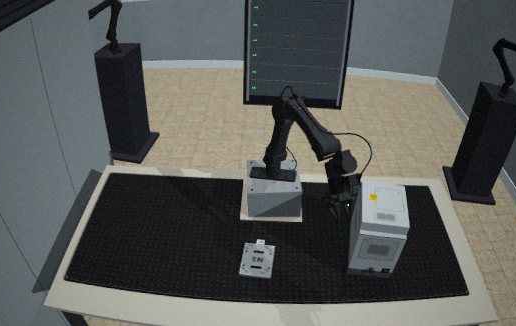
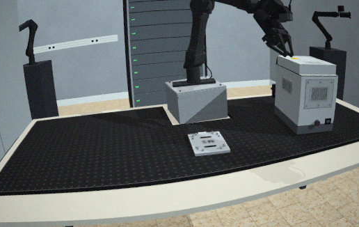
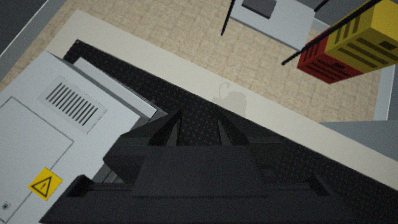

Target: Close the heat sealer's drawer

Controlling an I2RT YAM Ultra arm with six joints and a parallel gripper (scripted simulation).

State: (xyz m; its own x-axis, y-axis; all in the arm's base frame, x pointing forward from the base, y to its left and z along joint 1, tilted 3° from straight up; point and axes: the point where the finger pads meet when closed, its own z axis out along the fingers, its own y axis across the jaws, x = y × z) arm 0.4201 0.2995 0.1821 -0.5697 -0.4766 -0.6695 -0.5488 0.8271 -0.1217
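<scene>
Now: the dark drawer 35 cm behind my hand, 17 cm to the left of it and 26 cm below it.
</scene>
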